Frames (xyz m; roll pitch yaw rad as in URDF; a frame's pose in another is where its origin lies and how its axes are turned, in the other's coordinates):
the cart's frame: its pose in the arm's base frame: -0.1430 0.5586 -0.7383 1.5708 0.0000 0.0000
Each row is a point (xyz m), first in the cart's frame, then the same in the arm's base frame.
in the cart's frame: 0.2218 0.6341 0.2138
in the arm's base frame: 0.0788 0.3448 -0.1042
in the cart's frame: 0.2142 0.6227 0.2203
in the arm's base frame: 0.0712 0.3383 -0.1156
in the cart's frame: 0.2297 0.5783 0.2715
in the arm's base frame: 0.0867 0.2871 -0.1600
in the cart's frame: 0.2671 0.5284 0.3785
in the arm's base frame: 0.1241 0.1801 -0.2099
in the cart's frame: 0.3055 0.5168 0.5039
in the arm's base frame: 0.1625 0.0547 -0.2215
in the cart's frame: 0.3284 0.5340 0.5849
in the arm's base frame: 0.1854 -0.0263 -0.2043
